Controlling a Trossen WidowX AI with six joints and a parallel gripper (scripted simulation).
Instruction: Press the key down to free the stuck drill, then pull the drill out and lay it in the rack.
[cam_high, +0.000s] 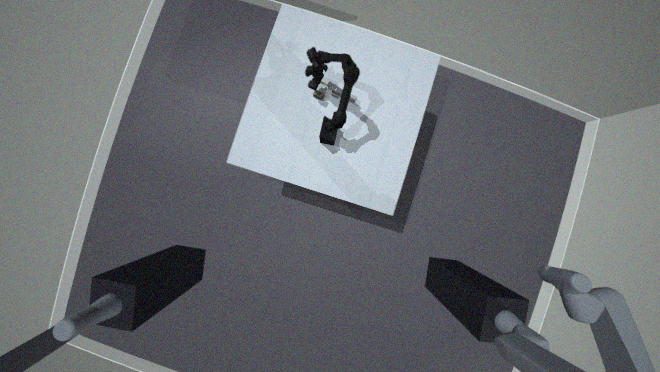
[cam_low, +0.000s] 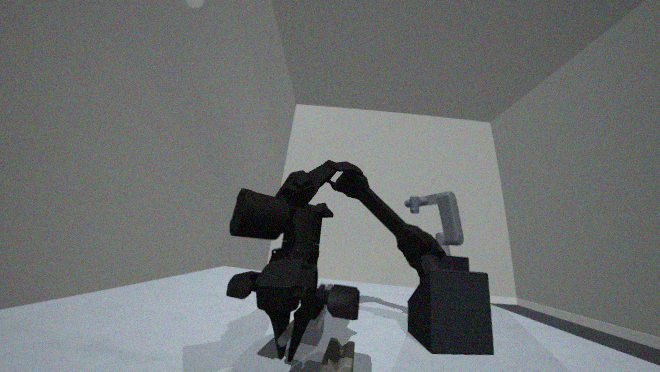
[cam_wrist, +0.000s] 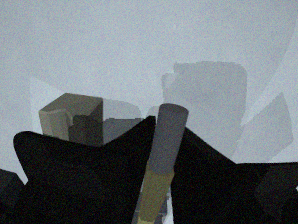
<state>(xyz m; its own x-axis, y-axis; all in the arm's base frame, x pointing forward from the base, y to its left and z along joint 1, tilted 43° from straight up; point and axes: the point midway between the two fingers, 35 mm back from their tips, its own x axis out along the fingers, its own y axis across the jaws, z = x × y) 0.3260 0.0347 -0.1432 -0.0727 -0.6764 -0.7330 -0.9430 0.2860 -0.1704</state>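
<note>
Now: the drill 10 mm behind my gripper tip, 40 mm to the right of it and 40 mm above it. Round my gripper tip: dark key 70 mm behind, 220 mm to the right, 20 mm above; then olive rack 80 mm behind, 10 mm to the right, 10 mm below; then long grey block 60 mm behind, 190 mm to the right, 10 mm above.
</note>
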